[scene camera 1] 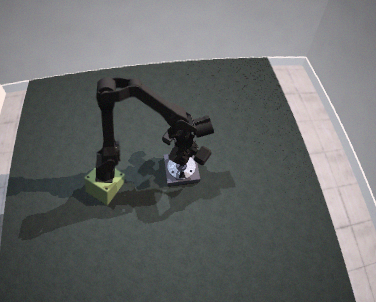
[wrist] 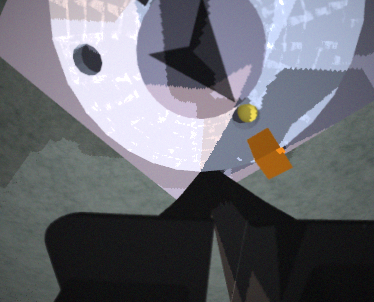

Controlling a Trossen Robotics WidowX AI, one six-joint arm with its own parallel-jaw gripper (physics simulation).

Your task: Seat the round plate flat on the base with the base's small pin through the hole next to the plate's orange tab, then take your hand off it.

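Places are measured from the arm's base along level axes (x ahead, y left, z up), in millimetres.
Pixels of known places: gripper, fingertip midpoint: [scene camera 1: 189,154] [wrist: 209,177]; arm's base, link origin: [scene camera 1: 104,175].
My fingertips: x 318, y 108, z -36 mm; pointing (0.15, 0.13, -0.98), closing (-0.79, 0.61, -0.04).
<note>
Ahead of a thing's pixels: the offset from my fingertips to its top centre. "pt": to the spot under its first point. Level surfaces: height alone.
The round, pale plate [scene camera 1: 172,172] [wrist: 125,125] lies over the square purple-grey base {dx -30, dy -53, dz +16 mm} [scene camera 1: 183,182] [wrist: 22,35]. In the wrist view, the small yellow pin {pt dx -34, dy -24, dz +5 mm} [wrist: 247,113] shows inside the hole next to the orange tab {dx -33, dy -8, dz +22 mm} [wrist: 269,154], with a dark crescent of the hole at its left. The tab is at the plate's lower right rim. Whether the plate is fully flat is hard to tell. My gripper [scene camera 1: 181,163] [wrist: 209,177] is shut and empty, its fingertips at the plate's near rim, left of the tab. Whether they touch the rim I cannot tell.
The arm stands on a yellow-green block [scene camera 1: 106,194] left of the base, on a dark green surface {dz -25 mm} [scene camera 1: 225,240]. A pale tiled strip [scene camera 1: 327,150] runs along the right. Arm shadows cross the plate and the surface.
</note>
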